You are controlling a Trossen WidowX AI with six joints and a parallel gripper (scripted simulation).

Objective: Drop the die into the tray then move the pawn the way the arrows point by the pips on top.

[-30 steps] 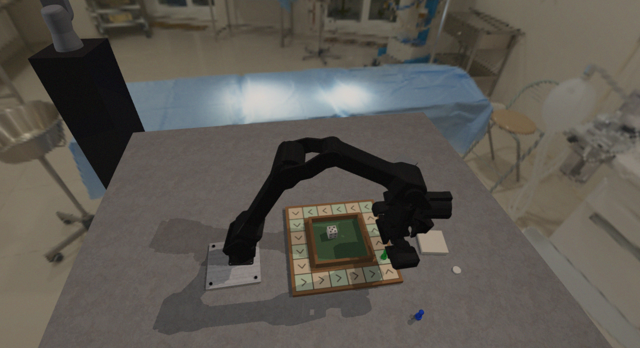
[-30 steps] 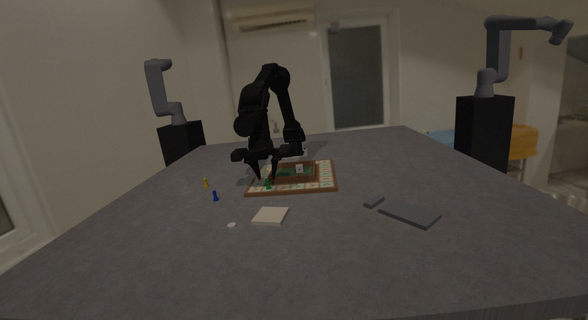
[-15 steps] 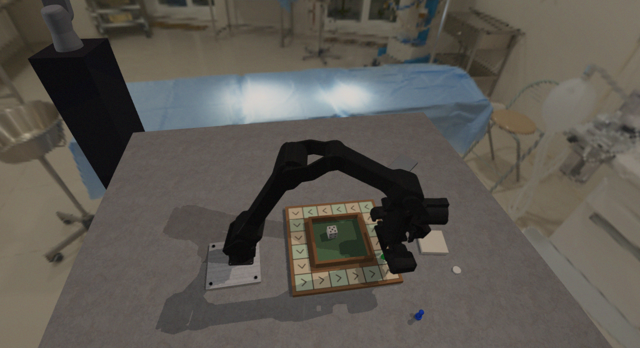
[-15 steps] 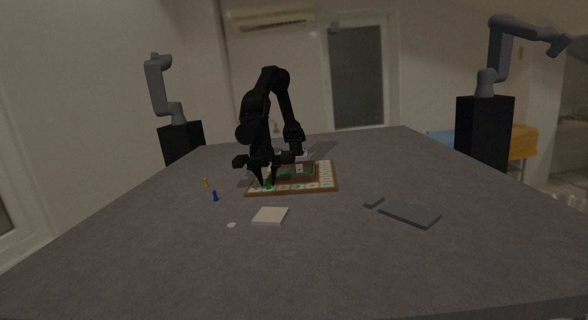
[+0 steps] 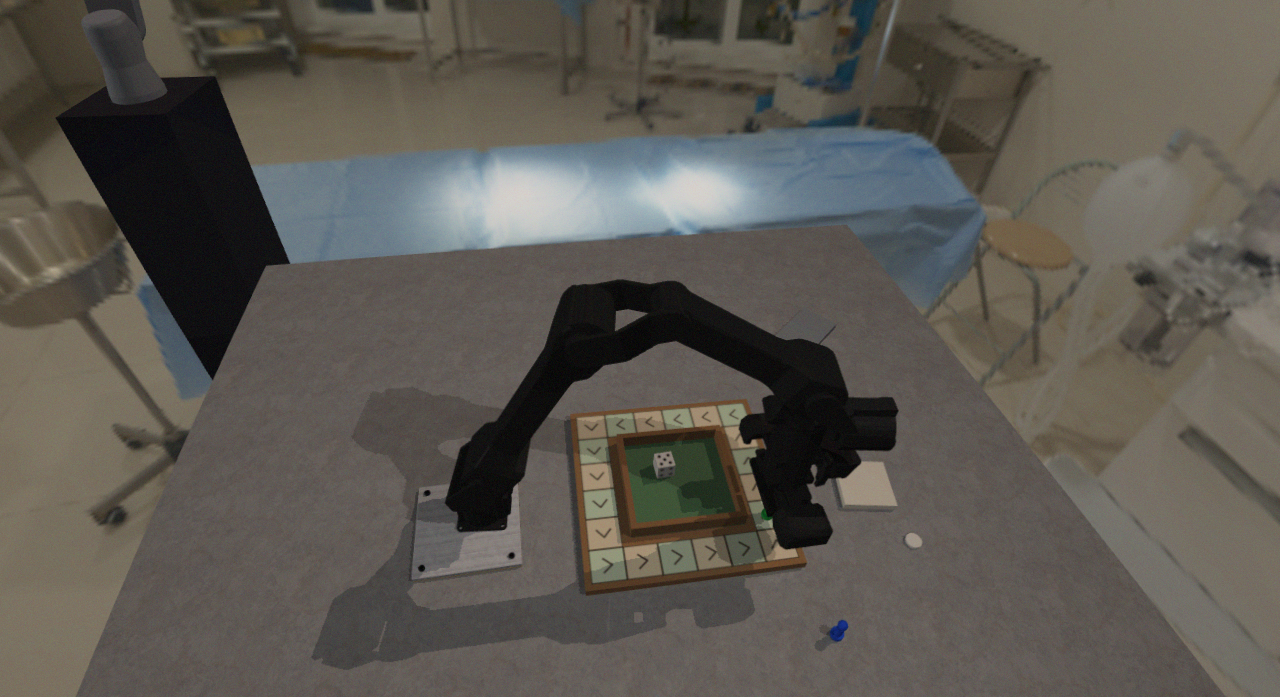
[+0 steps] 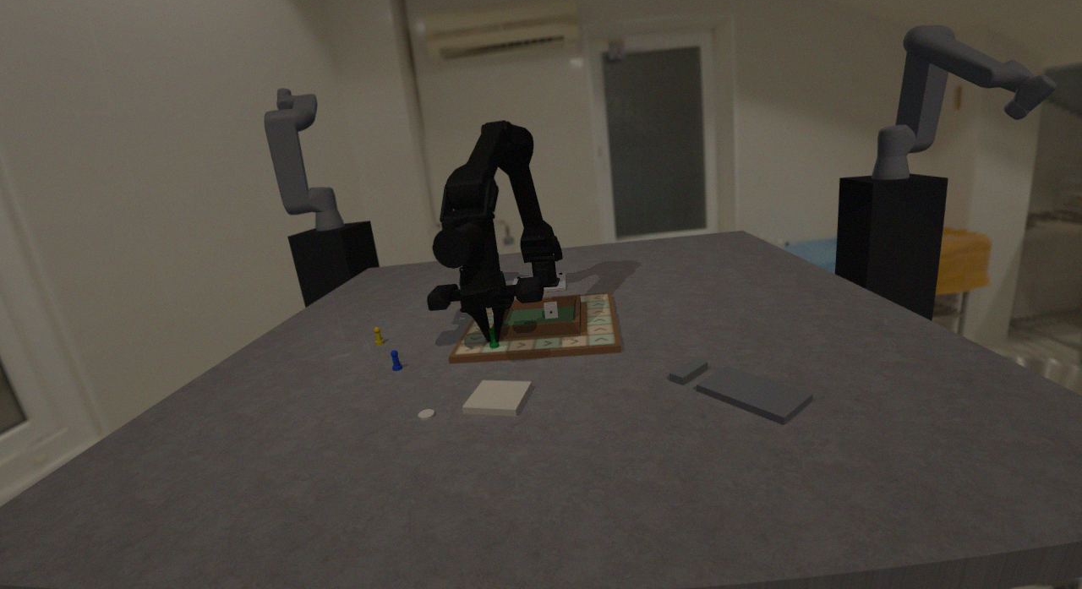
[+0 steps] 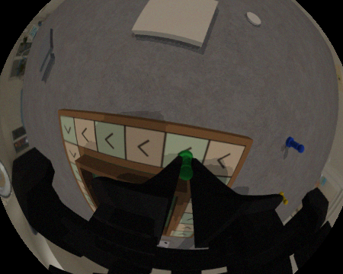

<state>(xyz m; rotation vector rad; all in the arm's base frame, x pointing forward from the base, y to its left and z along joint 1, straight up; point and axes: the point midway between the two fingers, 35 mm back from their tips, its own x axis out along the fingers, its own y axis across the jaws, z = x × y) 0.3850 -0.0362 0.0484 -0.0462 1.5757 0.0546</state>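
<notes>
The white die is 13 cm behind my gripper tip and 8 cm to the left of it. From my gripper tip the other things lie so: cream tile: 16 cm ahead, 4 cm to the left, 2 cm below; then green pawn: 1 cm above; then green dice tray: 12 cm behind, 6 cm to the left, 2 cm below.
</notes>
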